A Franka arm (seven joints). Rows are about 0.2 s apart.
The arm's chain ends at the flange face. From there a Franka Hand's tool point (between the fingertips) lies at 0.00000 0.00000 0.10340 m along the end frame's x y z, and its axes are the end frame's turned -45 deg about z.
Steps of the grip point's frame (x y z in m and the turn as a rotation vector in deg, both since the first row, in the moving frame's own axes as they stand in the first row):
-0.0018, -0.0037, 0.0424, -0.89, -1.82, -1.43
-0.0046, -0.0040, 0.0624, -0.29, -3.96, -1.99
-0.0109, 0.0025, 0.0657, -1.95, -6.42, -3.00
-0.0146, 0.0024, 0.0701, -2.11, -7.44, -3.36
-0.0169, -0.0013, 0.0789, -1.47, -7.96, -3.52
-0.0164, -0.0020, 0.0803, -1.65, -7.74, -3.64
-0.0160, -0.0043, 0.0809, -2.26, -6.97, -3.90
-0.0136, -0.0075, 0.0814, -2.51, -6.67, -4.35
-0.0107, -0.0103, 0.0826, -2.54, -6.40, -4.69
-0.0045, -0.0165, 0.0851, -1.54, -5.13, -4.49
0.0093, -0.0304, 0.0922, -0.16, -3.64, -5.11
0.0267, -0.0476, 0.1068, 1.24, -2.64, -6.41
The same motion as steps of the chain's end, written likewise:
-0.0027, -0.0048, 0.0425, -1.92, -0.66, -1.43
-0.0015, -0.0051, 0.0626, -3.01, -2.60, -1.99
-0.0005, -0.0013, 0.0664, -5.92, -3.16, -3.00
-0.0022, -0.0003, 0.0710, -6.75, -3.77, -3.36
-0.0050, -0.0012, 0.0799, -6.67, -4.59, -3.52
-0.0056, -0.0020, 0.0813, -6.64, -4.31, -3.64
-0.0088, -0.0037, 0.0817, -6.53, -3.33, -3.90
-0.0101, -0.0076, 0.0822, -6.49, -2.94, -4.35
-0.0104, -0.0113, 0.0833, -6.32, -2.73, -4.69
-0.0106, -0.0172, 0.0856, -4.72, -2.54, -4.49
-0.0107, -0.0331, 0.0924, -2.69, -2.46, -5.11
-0.0099, -0.0546, 0.1069, -0.99, -2.74, -6.41

